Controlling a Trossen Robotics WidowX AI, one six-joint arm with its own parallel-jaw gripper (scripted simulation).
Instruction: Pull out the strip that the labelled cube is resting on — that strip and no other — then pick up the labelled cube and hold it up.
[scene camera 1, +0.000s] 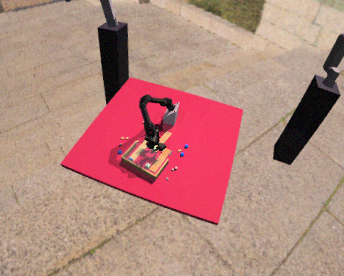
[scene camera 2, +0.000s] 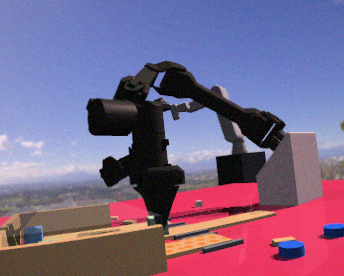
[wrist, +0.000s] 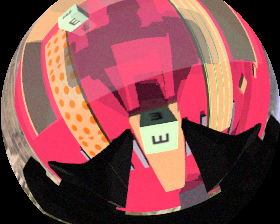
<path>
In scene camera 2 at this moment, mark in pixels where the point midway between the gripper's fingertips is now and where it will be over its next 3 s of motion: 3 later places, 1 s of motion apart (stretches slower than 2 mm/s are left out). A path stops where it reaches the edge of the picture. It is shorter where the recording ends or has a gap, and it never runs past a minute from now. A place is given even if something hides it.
My gripper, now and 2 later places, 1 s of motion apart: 157, 227; 181, 202; 203, 181
</path>
